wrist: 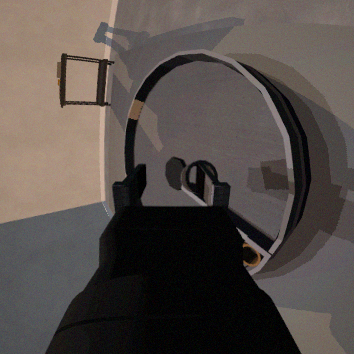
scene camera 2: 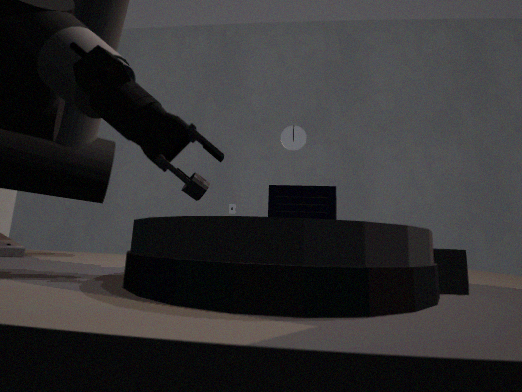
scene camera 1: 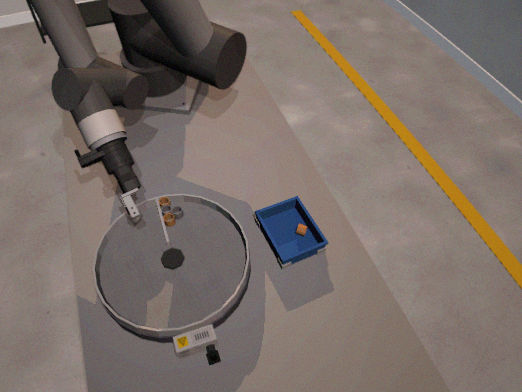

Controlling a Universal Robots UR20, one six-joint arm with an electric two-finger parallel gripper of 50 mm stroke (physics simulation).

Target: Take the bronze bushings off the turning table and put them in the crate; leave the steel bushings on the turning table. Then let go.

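Places are measured from the arm's base along level axes (x ahead, y left, z up), in millimetres.
Pixels of known places: gripper, between the fingertips: [wrist: 170, 174] [scene camera 2: 209, 172] [scene camera 1: 135, 216]; arm's base, origin of its link: [scene camera 1: 157, 76].
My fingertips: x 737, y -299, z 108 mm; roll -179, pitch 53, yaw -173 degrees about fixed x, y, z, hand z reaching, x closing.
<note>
Ahead of a thing's pixels: the offset from my fingertips to its top centre. "pt": to the spot under its first point.
My gripper [scene camera 1: 131, 209] [scene camera 2: 210, 172] [wrist: 170, 174] is open at the turning table's edge, raised above it. A grey ring-shaped bushing {dy +0, dx -17, dz -1 mm} [scene camera 2: 196, 187] [wrist: 200, 162] hangs around one fingertip, not between the fingers; its metal is hard to tell. On the turning table [scene camera 1: 210, 280] [scene camera 2: 280, 245] [wrist: 220, 100] stand a bronze bushing {dy +96, dx -76, dz -76 mm} [scene camera 1: 164, 204] near the rim, a second bronze bushing {dy +87, dx -13, dz -76 mm} [scene camera 1: 170, 223], and two steel bushings, one {dy +118, dx -26, dz -76 mm} [scene camera 1: 177, 213] to the right and one {dy +92, dx -44, dz -76 mm} [scene camera 1: 166, 209] between the bronze ones. One bronze bushing [wrist: 259, 256] shows partly in the wrist view. Another bronze bushing {dy +432, dx +175, dz -118 mm} [scene camera 1: 301, 229] lies in the blue crate {dy +396, dx +165, dz -105 mm} [scene camera 1: 272, 227].
A thin divider bar {pt dy +60, dx +25, dz -76 mm} [scene camera 1: 164, 230] runs beside the bushings toward the dark hub {dy +50, dx +107, dz -94 mm} [scene camera 1: 172, 258]. The turning table has a raised rim. A white box {pt dy +16, dx +345, dz -96 mm} [scene camera 1: 195, 340] with a yellow label and a small black device {pt dy +40, dx +390, dz -130 mm} [scene camera 1: 213, 356] sit at its near side. A yellow line [scene camera 1: 380, 107] crosses the floor.
</note>
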